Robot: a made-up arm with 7 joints.
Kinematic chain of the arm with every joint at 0, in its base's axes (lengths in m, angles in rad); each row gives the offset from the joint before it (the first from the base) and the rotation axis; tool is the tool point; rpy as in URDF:
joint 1: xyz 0 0 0.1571 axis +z
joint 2: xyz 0 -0.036 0.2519 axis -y
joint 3: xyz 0 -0.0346 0.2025 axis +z
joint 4: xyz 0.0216 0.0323 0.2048 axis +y
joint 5: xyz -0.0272 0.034 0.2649 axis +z
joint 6: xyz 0 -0.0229 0.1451 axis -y
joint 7: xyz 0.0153 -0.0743 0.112 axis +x
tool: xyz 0 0 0 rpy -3.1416 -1.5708 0
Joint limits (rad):
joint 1: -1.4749..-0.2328
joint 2: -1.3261..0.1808
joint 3: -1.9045..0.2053
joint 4: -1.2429..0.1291
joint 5: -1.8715..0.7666
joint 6: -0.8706..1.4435
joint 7: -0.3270..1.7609
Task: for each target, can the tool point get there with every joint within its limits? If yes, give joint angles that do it. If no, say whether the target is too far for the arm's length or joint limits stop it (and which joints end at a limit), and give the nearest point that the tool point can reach.
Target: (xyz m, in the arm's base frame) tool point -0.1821 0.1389 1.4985
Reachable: no: too far | nearest point -0.1543 0.1177 1.3321 | short by 0.170 m
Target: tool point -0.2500 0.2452 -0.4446
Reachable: no: joint limits stop it (at a limit: joint 1, joint 2, joint 3, joint 4, joint 6) | nearest point 0.5155 0.1898 0.2384 | short by 1.027 m
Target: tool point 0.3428 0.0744 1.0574
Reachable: yes | joints -0.4741 -0.8991 -0.7373 -0.9224 -0.2536 0.7827 1.2780
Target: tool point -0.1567 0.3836 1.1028
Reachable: yes | joints -1.1825 -0.0055 -0.2053 -0.8490 -0.4307 0.2648 1.5123
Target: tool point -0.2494 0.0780 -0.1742
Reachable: no: joint limits stop it (at a limit: joint 1, joint 2, joint 3, joint 4, joint 6) | nearest point 0.5094 0.1966 0.2465 | short by 0.876 m
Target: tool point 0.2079 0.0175 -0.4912
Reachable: no: joint limits stop it (at a limit: joint 2, joint 3, joint 4, joint 6) | nearest point 0.5727 0.0482 0.2103 | short by 0.791 m
